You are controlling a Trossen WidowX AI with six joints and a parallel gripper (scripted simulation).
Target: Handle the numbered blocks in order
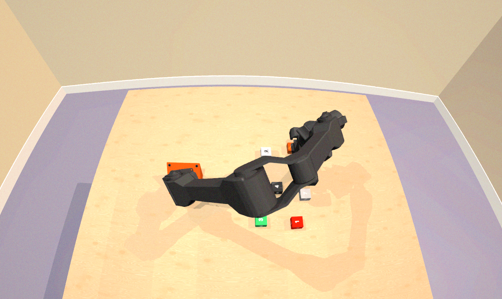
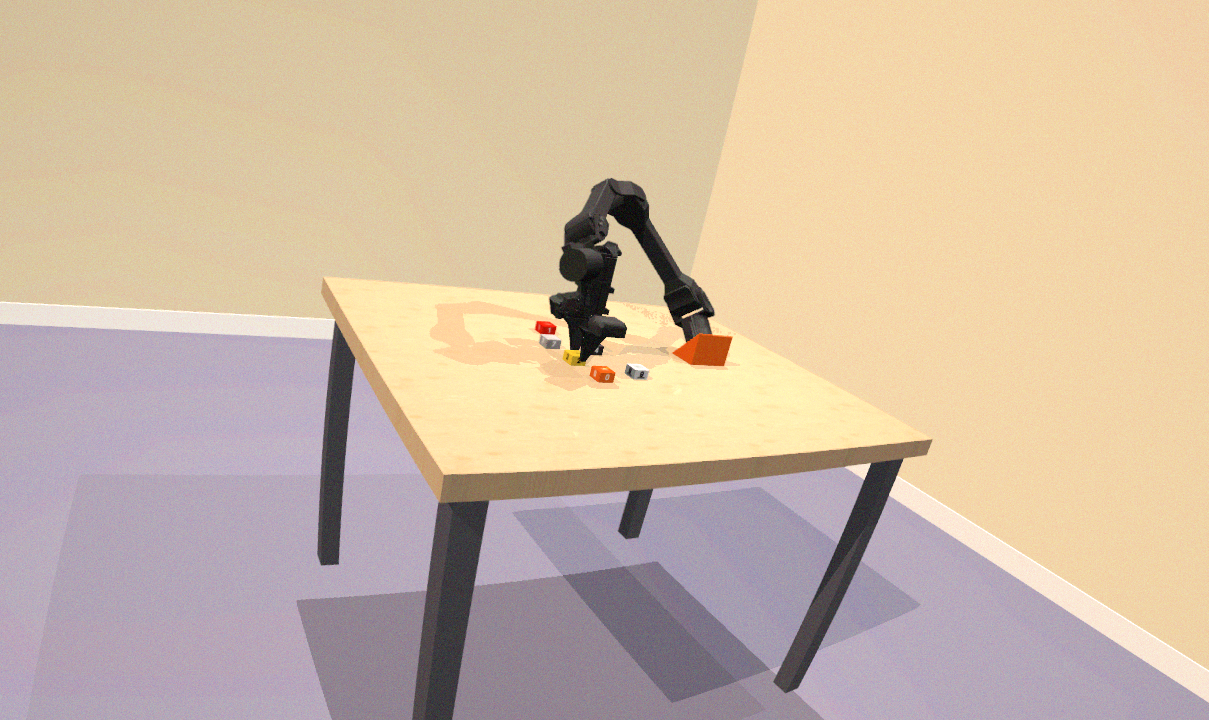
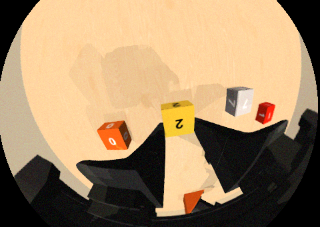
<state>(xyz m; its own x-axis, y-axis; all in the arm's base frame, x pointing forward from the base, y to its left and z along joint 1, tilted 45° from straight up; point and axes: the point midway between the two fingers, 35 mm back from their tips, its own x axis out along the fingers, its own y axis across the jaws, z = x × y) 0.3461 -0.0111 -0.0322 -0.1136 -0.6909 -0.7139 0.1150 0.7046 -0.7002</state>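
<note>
Right now the green block is 14 cm behind my gripper tip and 15 cm to the right of it. The rest, counted from my gripper tip: grey block: 9 cm to the right; yellow block: 1 cm ahead; orange block: 8 cm to the left.
</note>
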